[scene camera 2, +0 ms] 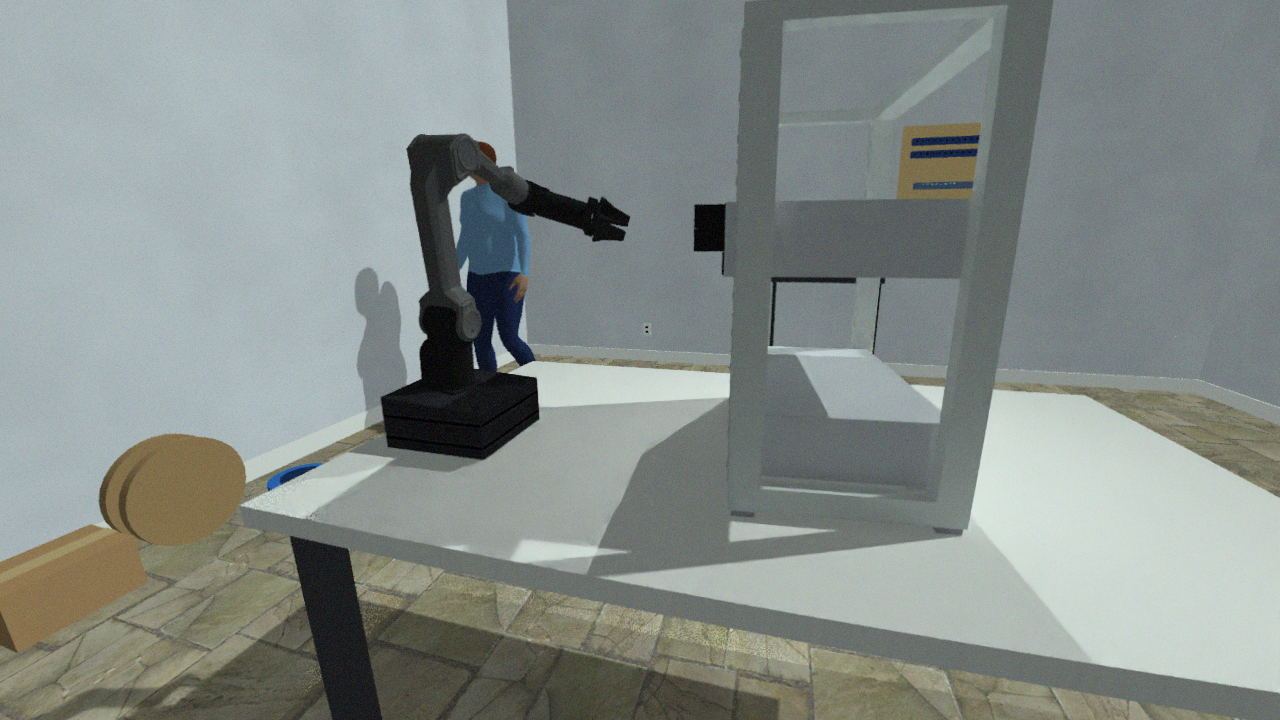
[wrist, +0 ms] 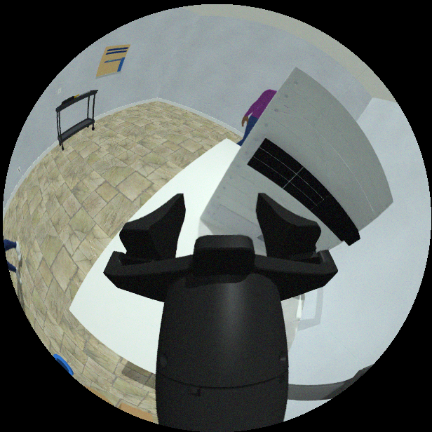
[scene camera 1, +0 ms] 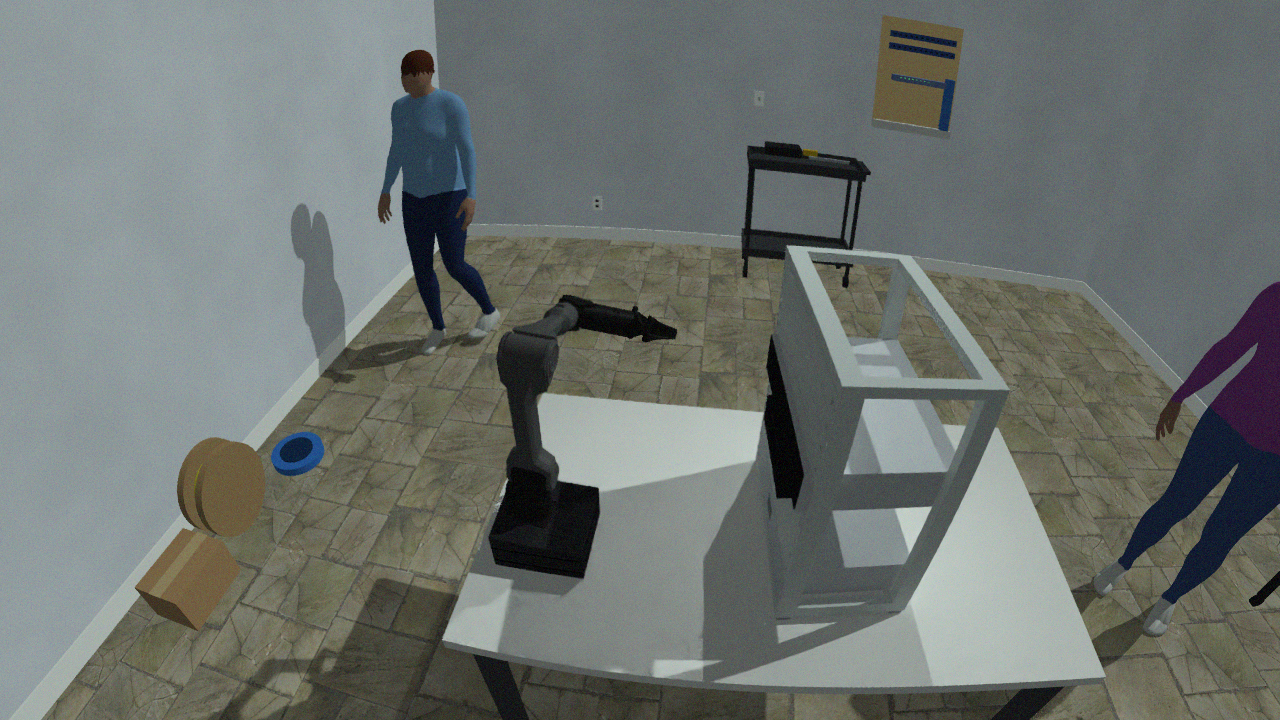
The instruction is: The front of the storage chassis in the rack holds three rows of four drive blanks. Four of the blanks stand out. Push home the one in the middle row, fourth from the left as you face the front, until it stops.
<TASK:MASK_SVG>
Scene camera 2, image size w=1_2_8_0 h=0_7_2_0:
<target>my gripper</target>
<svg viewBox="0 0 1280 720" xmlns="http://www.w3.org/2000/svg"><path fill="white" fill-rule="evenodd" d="M569 198L563 224L583 229L584 235L591 237L593 235L593 242L602 240L624 241L626 232L611 224L628 226L630 216L615 208L604 197L601 197L599 203L598 199L589 197L587 203Z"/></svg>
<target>white rack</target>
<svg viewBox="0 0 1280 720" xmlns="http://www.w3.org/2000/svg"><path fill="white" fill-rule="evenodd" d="M745 1L744 28L742 28L740 49L741 71L738 101L736 202L695 205L694 228L697 228L694 229L694 252L724 251L722 253L722 275L724 275L723 277L734 277L732 291L730 393L728 403L729 424L727 430L728 454L726 461L728 482L727 510L731 510L731 516L754 518L754 512L926 526L933 527L936 533L962 535L963 529L968 530L997 370L1031 159L1053 0ZM760 476L905 486L907 490L760 479ZM880 278L960 279L941 410L873 355ZM771 277L856 278L850 349L768 346ZM870 123L863 200L775 201L779 127ZM990 50L972 197L954 199L888 199L896 119ZM971 18L876 108L779 113L783 31Z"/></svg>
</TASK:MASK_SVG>
